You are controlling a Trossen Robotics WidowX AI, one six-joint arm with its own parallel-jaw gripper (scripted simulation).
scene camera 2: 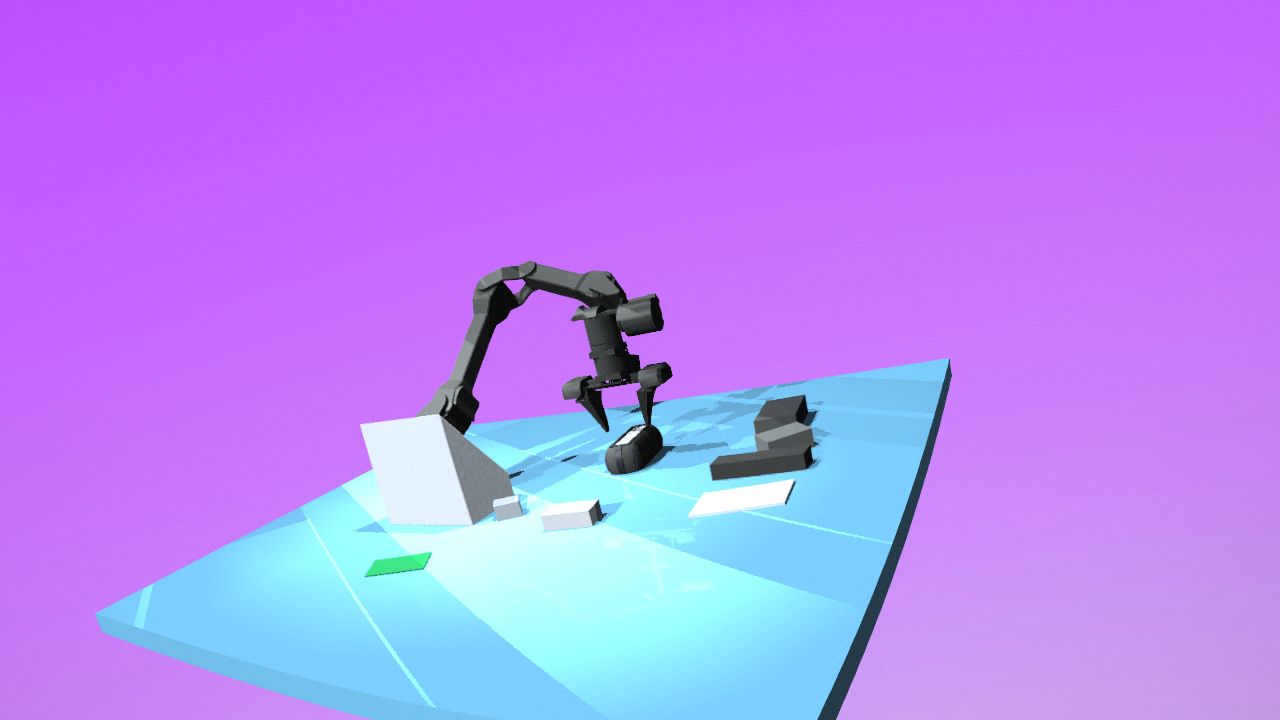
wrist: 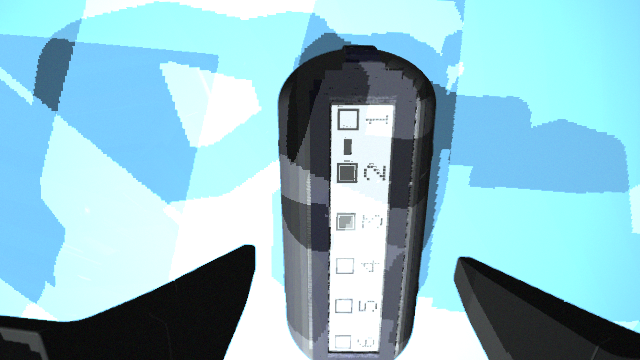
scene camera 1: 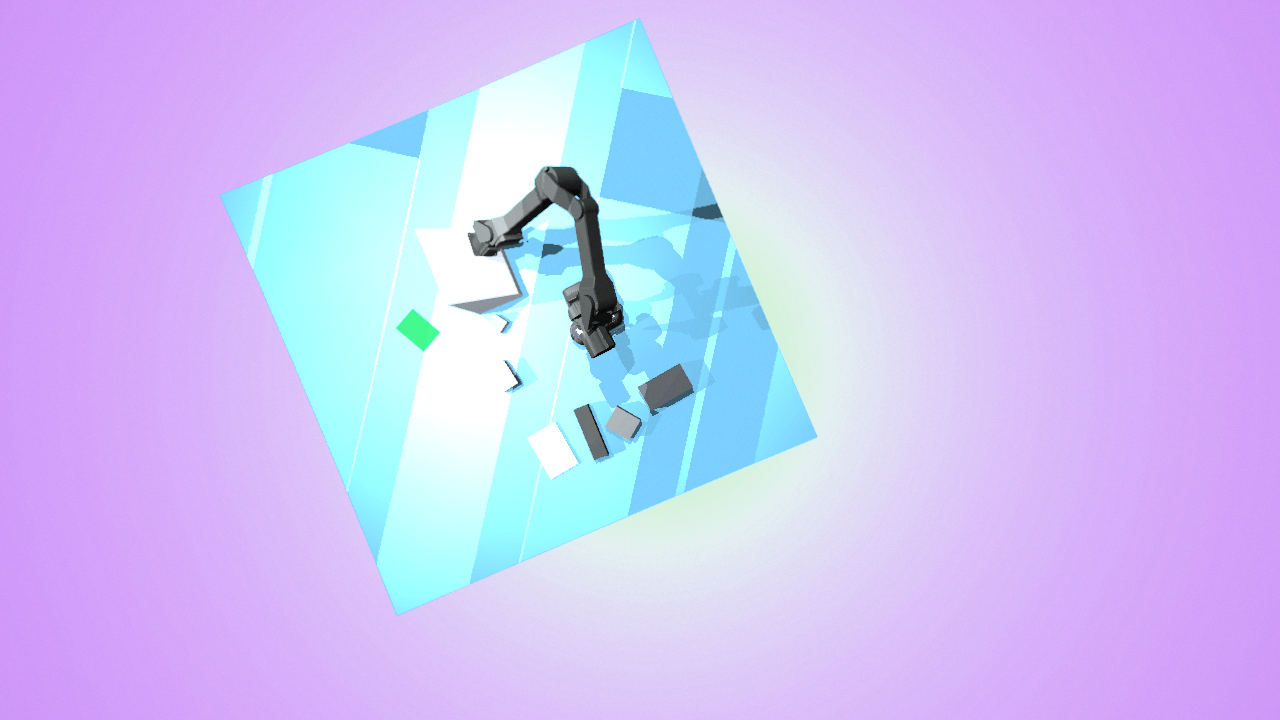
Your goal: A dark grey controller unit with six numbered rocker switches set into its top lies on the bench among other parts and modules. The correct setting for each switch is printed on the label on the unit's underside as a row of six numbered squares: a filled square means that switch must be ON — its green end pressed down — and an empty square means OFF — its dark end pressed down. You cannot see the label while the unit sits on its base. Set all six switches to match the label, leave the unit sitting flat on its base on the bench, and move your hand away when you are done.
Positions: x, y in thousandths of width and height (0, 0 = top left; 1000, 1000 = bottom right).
Scene:
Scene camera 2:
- gripper: 491, 597
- dark bar: 591, 644
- white plate: 596, 690
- green tile: 324, 781
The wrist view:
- gripper: 555, 729
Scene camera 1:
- dark bar: 457, 577
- white plate: 430, 619
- green tile: 329, 463

